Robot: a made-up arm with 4 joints.
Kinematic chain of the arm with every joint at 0, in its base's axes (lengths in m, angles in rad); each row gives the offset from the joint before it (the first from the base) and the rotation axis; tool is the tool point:
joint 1: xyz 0 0 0.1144 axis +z
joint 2: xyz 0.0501 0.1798 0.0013 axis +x
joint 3: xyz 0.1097 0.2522 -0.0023 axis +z
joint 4: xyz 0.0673 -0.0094 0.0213 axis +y
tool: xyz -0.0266 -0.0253 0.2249
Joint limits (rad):
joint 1: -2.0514..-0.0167
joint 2: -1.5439..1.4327
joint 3: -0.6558..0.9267
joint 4: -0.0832..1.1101
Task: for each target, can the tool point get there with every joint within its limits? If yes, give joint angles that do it. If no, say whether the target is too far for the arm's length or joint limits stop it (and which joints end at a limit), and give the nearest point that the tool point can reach.
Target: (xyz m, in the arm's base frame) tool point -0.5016 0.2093 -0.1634
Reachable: no: joint limits stop it (at a limit: joint 1, joint 2, joint 3, joint 4) | nearest point 0.1633 0.4236 -0.0890 | short by 0.703 m
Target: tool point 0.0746 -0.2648 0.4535
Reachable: yes | joints -1.8033 0.9034 0.2475 0.1493
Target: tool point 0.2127 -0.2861 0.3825
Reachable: yes | joints -1.2790 0.9082 -0.2354 0.6836
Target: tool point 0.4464 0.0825 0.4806
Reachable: yes | joints -0.5193 0.7035 0.5345 0.7251
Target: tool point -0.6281 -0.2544 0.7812
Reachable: no: too far | nearest point -0.1202 -0.2728 0.5182 | short by 0.572 m
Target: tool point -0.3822 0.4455 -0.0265
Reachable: no: joint limits stop it (at a limit: joint 1, joint 3, joint 4) | nearest point 0.1638 0.4580 -0.0384 | short by 0.546 m
